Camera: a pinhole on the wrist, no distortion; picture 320 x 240 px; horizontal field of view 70.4 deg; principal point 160.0 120.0 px. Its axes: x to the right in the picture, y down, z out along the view. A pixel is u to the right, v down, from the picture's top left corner.
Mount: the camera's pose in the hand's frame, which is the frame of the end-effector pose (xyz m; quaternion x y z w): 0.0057 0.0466 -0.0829 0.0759 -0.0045 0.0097 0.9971
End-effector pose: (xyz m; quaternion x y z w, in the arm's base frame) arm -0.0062 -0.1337 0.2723 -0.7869 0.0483 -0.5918 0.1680
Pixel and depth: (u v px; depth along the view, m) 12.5 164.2 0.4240
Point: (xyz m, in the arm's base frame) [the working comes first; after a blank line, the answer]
In the camera's frame: -0.2757 0.0826 0.4240

0.2477 -0.0418 -0.0822
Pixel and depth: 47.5 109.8 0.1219
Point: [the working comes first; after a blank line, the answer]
In the camera's frame: -0.0605 -0.0055 0.1219

0.0143 -0.1312 0.2057
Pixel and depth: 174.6 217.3 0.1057
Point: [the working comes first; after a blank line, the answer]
In the camera's frame: 0.0068 0.0453 0.1057

0.0333 -0.2017 0.2510
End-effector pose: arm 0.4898 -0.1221 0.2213 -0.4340 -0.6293 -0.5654 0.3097
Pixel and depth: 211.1 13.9 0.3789
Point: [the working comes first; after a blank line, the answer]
In the camera's frame: 0.0854 -0.1772 0.3789

0.3118 0.1594 0.1756
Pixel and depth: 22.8 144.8 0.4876
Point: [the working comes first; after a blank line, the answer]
In the camera's frame: -0.2949 0.0533 0.4876

0.6753 0.2161 -0.0969
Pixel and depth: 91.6 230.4 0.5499
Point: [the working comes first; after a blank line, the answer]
In the camera's frame: -0.1658 0.2677 0.5499

0.8149 0.3307 0.0872
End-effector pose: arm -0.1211 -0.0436 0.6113 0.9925 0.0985 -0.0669 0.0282
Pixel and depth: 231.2 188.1 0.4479
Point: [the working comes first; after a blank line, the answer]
In the camera's frame: 0.1406 0.1345 0.4479

-0.0106 -0.1550 0.2192
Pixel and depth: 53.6 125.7 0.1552
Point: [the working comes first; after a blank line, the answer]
In the camera's frame: -0.0728 0.0039 0.1552

-0.1913 -0.0866 0.5523
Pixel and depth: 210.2 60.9 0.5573
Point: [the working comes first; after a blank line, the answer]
In the camera's frame: 0.1233 -0.1452 0.5573

-0.0896 0.1252 0.1434
